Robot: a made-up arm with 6 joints.
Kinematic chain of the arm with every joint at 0, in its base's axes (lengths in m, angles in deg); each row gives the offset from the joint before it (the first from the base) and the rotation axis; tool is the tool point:
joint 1: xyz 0 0 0.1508 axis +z
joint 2: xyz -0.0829 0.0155 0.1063 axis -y
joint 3: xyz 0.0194 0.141 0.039 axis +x
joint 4: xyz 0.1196 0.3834 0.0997 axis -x
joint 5: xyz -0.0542 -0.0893 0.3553 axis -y
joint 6: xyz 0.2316 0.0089 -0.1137 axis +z
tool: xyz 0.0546 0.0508 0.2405
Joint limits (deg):
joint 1: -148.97..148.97
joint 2: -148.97..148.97
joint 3: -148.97..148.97
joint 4: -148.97..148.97
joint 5: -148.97..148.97
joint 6: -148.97..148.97
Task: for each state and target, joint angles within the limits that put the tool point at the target. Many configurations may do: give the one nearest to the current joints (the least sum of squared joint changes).
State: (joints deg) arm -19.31 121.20 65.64 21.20 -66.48 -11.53
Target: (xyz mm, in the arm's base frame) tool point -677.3 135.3 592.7
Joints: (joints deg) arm -8.98 94.41 67.53 26.66 -45.87 -11.36
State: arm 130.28 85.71 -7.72 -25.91 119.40 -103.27
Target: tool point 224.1 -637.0 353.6
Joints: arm 127.54 66.26 -6.94 -28.55 113.10 -104.58
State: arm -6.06 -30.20 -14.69 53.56 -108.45 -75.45
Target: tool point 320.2 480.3 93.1
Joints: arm -27.49 -39.41 -42.18 51.46 -89.09 -69.76
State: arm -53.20 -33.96 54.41 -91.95 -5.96 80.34
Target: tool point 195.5 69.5 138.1
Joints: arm -21.39 -16.60 56.94 -102.17 0.01 92.11
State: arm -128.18 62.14 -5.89 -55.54 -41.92 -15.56
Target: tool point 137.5 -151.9 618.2
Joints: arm -105.87 50.77 -5.62 -93.57 -20.40 -4.43
